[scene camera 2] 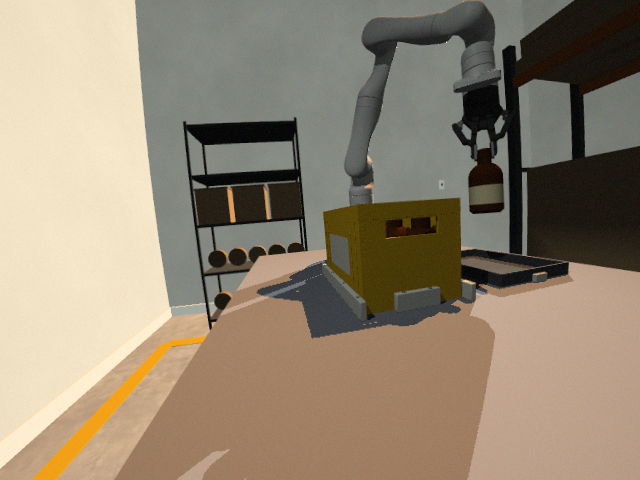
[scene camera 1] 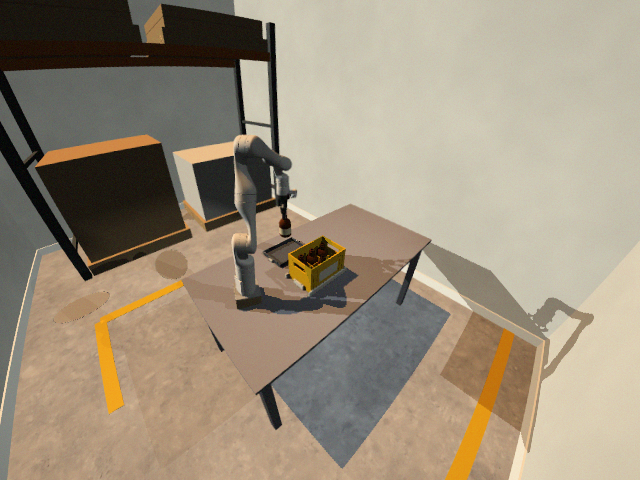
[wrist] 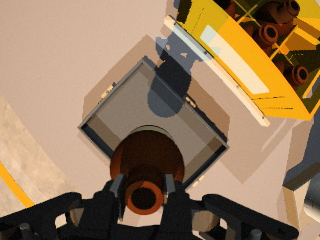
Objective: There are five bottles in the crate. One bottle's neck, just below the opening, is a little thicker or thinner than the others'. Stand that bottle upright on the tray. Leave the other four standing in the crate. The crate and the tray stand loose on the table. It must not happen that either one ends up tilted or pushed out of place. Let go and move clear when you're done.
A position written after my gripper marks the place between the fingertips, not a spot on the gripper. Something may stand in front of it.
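Dark tray (scene camera 2: 485, 264), visible also in the wrist view as the tray (wrist: 142, 97). A yellow crate (scene camera 2: 375, 267) is in sight, and scene camera 1 gives the crate (scene camera 1: 312, 276). My gripper (scene camera 2: 484, 159) appears in the wrist view too: gripper (wrist: 145, 185).
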